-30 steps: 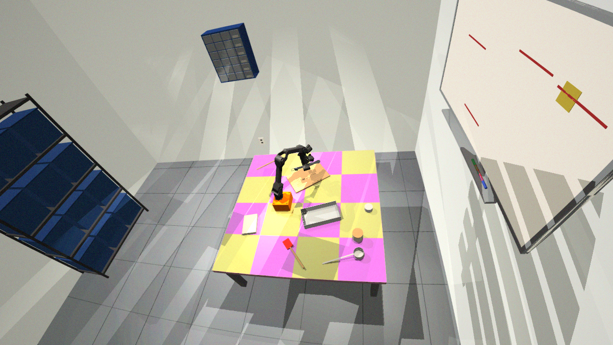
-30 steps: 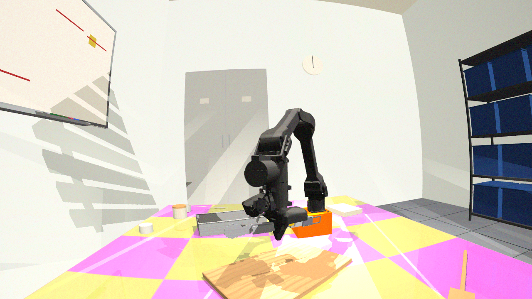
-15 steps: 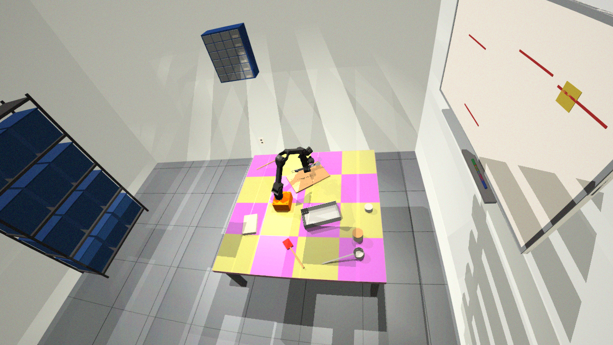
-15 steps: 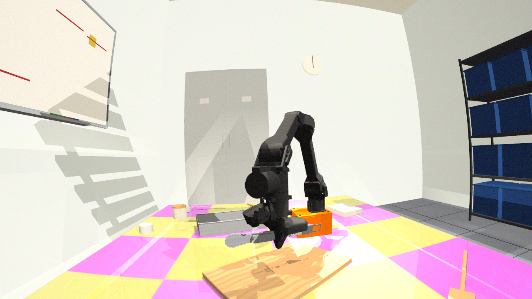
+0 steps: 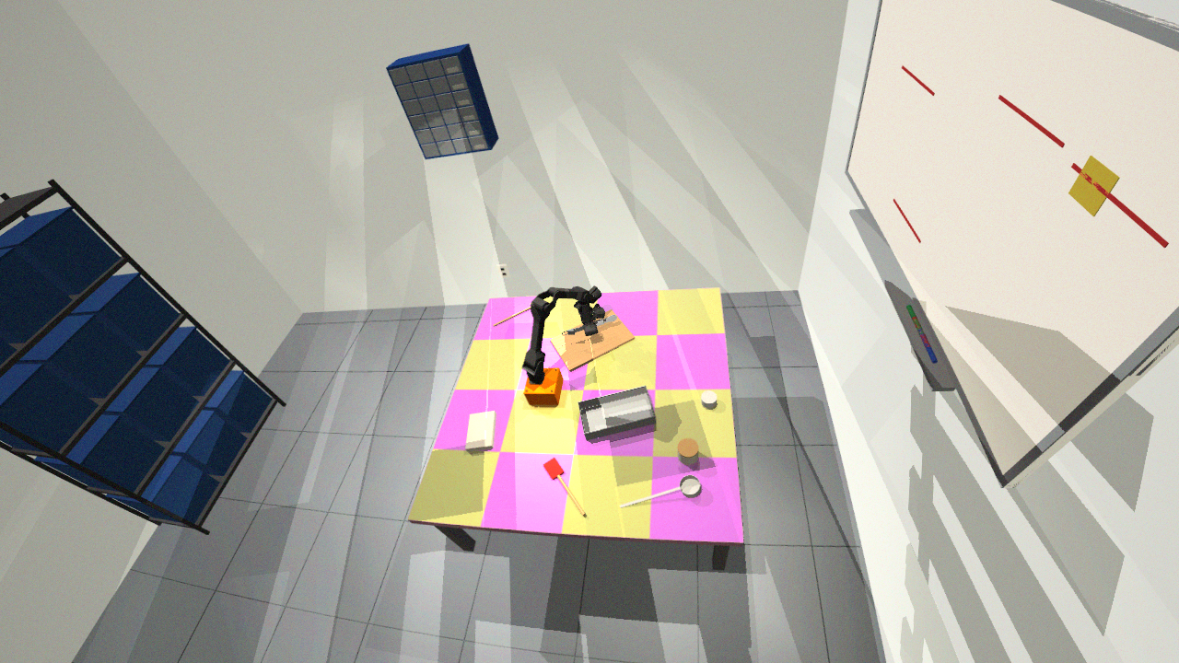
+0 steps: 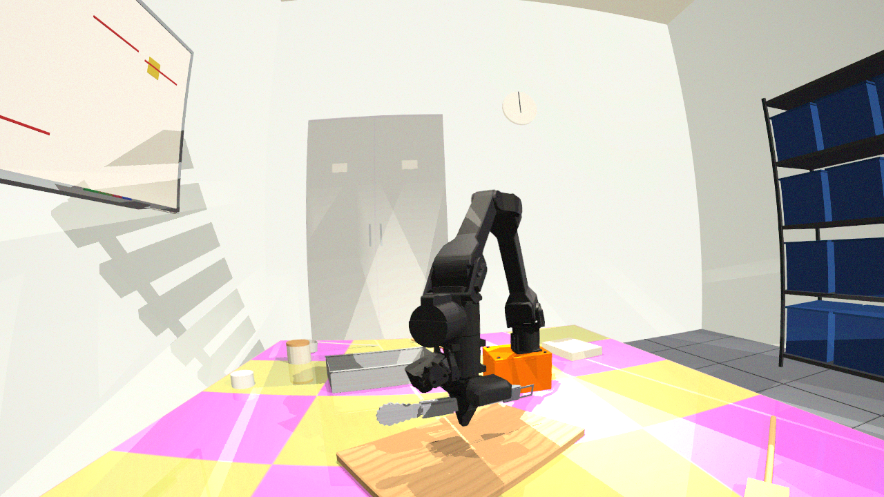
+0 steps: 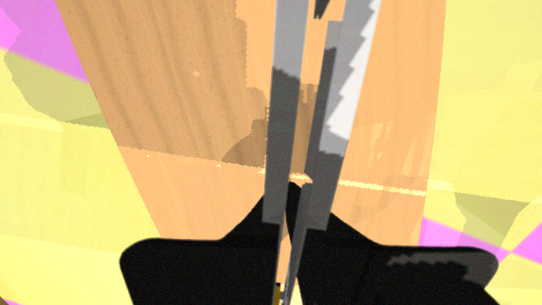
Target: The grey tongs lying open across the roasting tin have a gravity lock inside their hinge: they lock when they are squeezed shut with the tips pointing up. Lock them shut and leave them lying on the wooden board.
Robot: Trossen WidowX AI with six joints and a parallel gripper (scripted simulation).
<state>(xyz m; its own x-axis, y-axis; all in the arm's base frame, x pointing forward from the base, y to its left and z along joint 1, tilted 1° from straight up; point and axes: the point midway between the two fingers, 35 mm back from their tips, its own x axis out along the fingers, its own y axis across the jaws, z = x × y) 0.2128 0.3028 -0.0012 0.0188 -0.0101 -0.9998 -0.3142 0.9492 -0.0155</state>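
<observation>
Right now my gripper tip is 50 mm above the wooden board. Round my gripper tip: white block: 450 mm behind, 530 mm to the right, 40 mm below; grey roasting tin: 150 mm ahead, 450 mm to the right, 30 mm below; small white cylinder: 540 mm ahead, 380 mm to the right, 40 mm below.
</observation>
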